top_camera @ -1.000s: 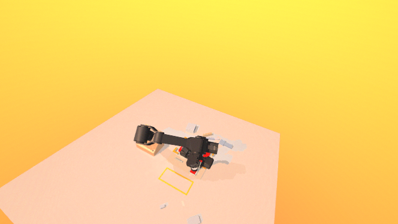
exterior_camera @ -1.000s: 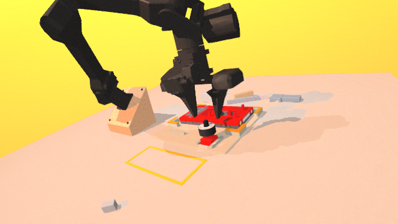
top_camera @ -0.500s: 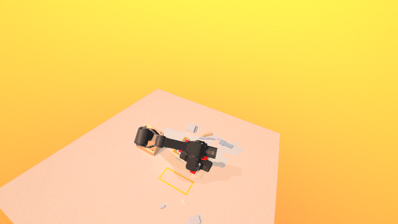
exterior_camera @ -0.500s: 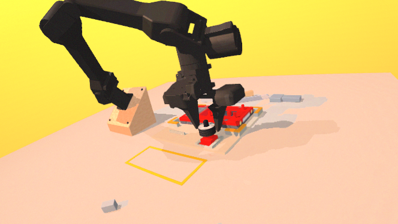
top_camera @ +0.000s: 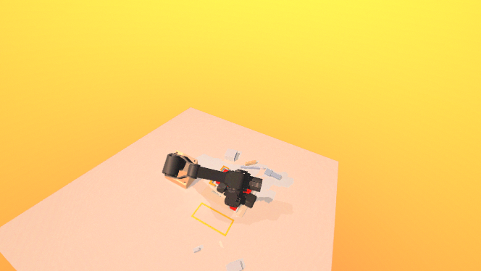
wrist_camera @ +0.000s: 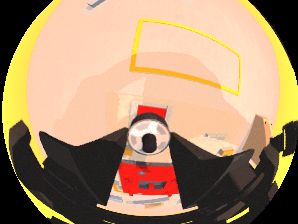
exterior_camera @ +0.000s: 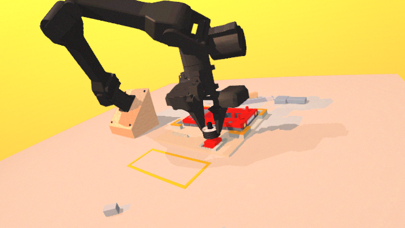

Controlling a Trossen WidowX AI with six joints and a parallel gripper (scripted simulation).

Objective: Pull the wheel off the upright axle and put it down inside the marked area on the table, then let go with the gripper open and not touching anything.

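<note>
Now: gripper tip right at the dark wheel. The rest, counted from my gripper tip: black axle (right at my gripper tip).
</note>
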